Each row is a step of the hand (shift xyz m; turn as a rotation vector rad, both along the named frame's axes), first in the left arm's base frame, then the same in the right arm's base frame.
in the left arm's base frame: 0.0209 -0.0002 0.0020 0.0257 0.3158 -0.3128
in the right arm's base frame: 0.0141 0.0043 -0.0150 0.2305 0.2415 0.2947
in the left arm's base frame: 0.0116 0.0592 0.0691 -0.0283 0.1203 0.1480
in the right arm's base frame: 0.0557 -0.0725 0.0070 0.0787 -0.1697 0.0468
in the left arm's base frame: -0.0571 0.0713 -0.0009 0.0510 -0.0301 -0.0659
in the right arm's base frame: 0.0140 -0.0292 0.0854 0.0081 0.0824 -0.0317
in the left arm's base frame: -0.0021 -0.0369 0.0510 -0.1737 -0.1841 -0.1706
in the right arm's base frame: -0.0254 -0.0415 -0.0400 -0.2632 0.1439 0.0566
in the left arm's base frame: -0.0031 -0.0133 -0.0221 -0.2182 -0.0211 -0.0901
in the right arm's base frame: -0.0133 0.0223 0.0010 -0.1681 0.0247 0.1652
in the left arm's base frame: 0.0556 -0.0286 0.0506 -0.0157 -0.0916 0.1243
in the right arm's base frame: 0.0195 -0.0258 -0.0736 -0.0703 -0.1039 -0.0913
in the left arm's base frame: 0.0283 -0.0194 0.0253 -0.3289 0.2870 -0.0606
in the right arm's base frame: 0.0063 -0.0118 -0.0405 -0.0139 -0.0932 0.4305
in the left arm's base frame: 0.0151 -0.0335 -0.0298 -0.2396 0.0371 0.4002
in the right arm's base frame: -0.0164 0.0387 -0.0218 -0.1092 -0.4522 0.0500
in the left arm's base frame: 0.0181 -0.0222 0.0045 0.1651 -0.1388 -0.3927
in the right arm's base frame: -0.0039 0.0052 -0.0283 -0.0154 0.4426 -0.0681
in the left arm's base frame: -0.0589 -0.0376 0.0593 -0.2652 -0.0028 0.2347
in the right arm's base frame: -0.0637 -0.0657 -0.0047 -0.1661 -0.2970 0.0980
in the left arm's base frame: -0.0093 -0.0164 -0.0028 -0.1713 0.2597 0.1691
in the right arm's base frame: -0.0185 0.0030 -0.0034 0.0864 -0.2574 0.2273
